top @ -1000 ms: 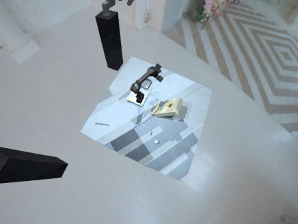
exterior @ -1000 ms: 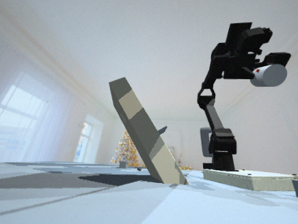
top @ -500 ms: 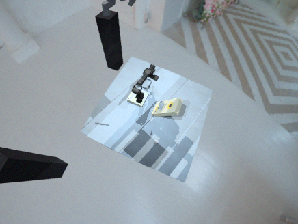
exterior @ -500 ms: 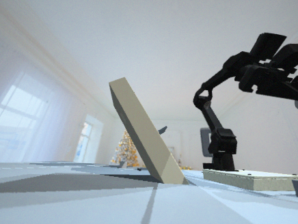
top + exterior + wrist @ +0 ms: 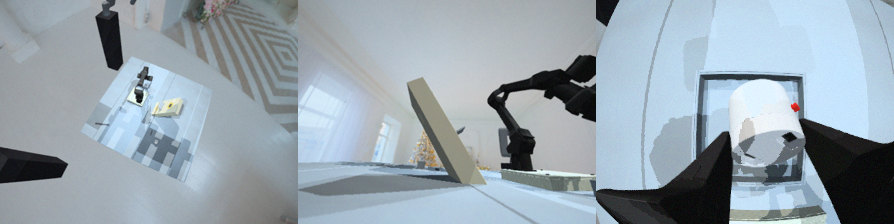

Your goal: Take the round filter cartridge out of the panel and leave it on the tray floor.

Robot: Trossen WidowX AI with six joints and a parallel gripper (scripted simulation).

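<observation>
My gripper tip is right at the round grey filter cartridge. The rest, counted from my gripper tip: tan service panel (37 cm ahead, 29 cm to the right, 2 cm above).
</observation>
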